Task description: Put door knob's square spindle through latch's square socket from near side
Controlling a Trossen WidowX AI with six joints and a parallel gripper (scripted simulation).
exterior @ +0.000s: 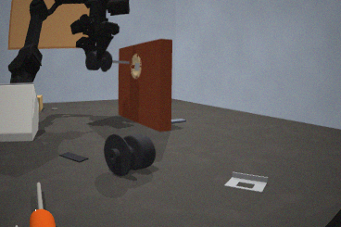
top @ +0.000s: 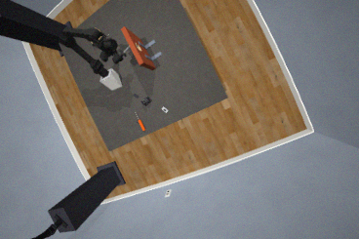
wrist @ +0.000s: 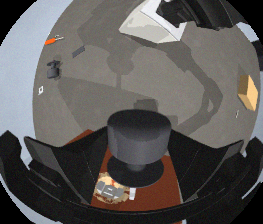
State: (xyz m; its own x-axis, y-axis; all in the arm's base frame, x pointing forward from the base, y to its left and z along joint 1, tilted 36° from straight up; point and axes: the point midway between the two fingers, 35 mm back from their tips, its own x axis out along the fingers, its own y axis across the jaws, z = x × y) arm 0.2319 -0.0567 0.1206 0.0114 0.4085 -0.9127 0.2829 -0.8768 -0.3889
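Now: the red-brown wooden door panel 15 cm ahead of my hand, 1 cm to the right of it and 7 cm below it. From my hand the other things lie so: dark spool-shaped knob: 2 cm behind, 39 cm to the right, 19 cm below; flat dark plate: 11 cm behind, 30 cm to the right, 22 cm below; tan block: 23 cm behind, 37 cm to the left, 19 cm below.
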